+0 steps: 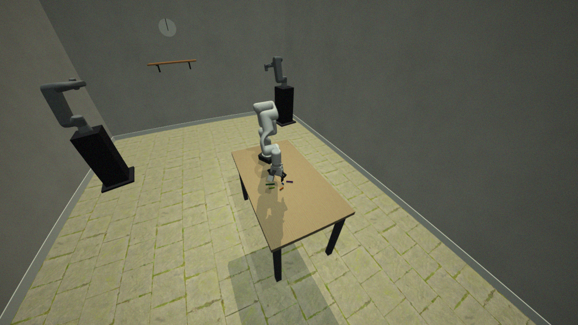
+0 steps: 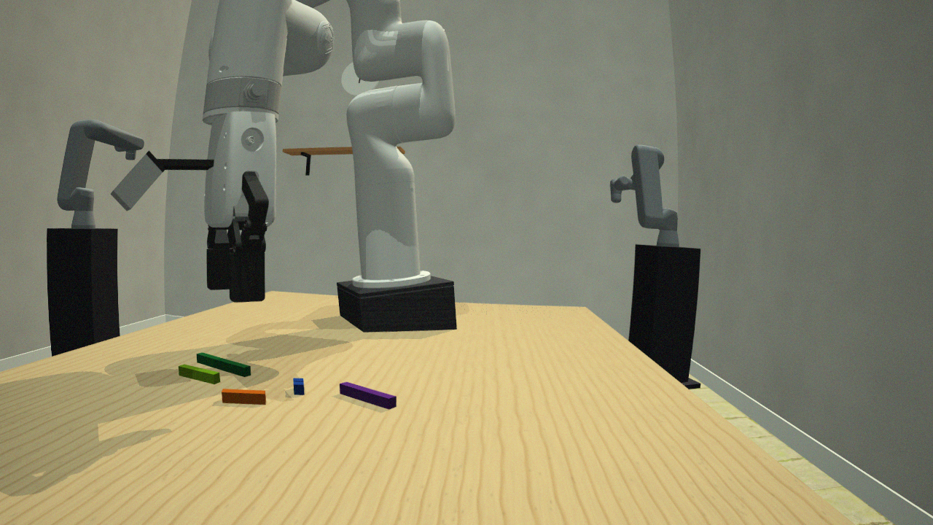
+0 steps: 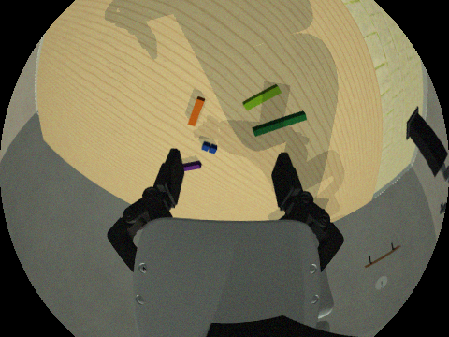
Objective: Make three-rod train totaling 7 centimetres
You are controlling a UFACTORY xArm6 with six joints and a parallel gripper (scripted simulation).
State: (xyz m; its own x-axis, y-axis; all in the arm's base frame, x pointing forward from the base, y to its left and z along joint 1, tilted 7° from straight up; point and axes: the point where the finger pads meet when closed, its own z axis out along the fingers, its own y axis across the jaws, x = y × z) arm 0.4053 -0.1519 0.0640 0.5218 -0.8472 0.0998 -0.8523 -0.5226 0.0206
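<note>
Now: hand 2 cm past the lime rod, 5 cm to the left of it and 9 cm above it. Also, from my hand: orange rod (4 cm ahead, 2 cm to the left, 9 cm below); then purple rod (1 cm ahead, 13 cm to the left, 9 cm below); then green rod (6 cm behind, 3 cm to the right, 9 cm below).
</note>
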